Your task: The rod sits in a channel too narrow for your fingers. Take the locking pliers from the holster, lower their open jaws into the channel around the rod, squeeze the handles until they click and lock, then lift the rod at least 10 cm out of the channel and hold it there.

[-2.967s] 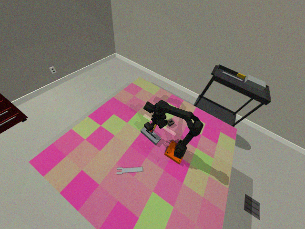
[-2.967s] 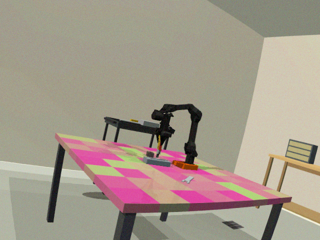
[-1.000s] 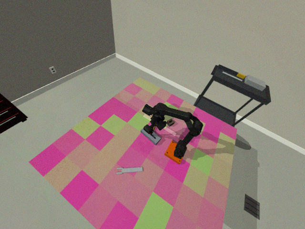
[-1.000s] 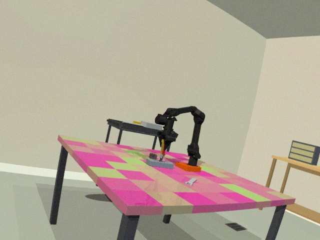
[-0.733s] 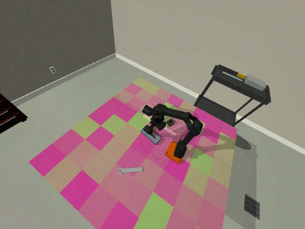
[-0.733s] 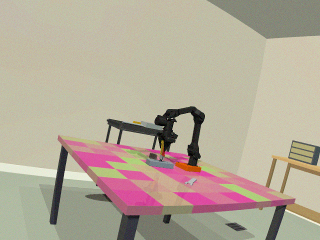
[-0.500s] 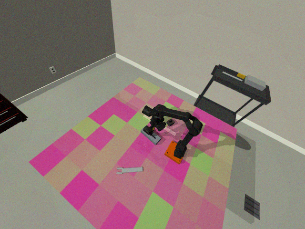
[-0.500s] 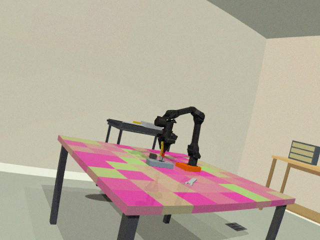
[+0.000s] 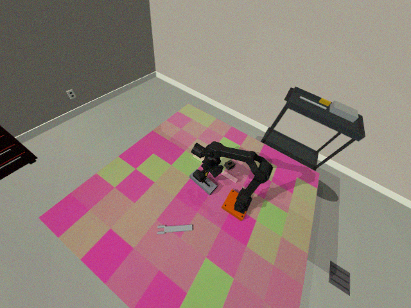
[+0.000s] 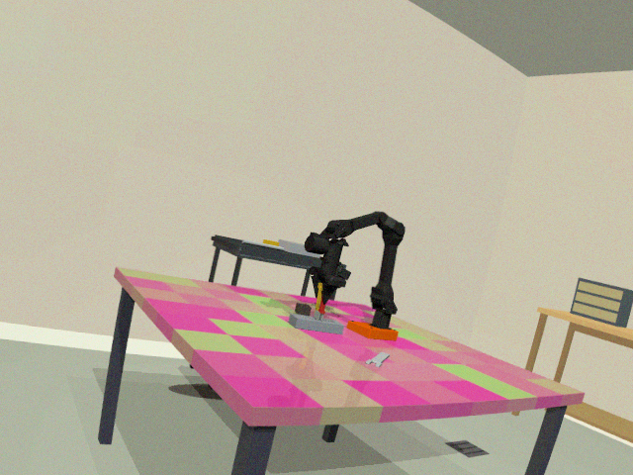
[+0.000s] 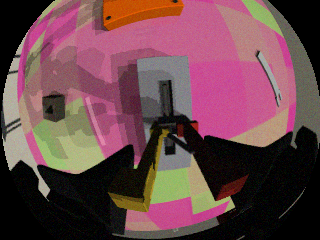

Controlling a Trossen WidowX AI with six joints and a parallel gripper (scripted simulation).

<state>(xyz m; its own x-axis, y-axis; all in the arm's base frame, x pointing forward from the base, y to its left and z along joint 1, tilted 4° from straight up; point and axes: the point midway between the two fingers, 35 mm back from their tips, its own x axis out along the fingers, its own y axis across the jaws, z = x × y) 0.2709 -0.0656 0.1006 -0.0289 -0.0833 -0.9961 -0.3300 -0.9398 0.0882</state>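
Right now the yellow handle is 1 cm behind my gripper tip and 1 cm to the right of it. Round my gripper tip: grey rod 1 cm to the left, 9 cm below; then grey holster 12 cm behind, 21 cm to the right, 9 cm below; then grey channel block 1 cm to the left, 8 cm below.
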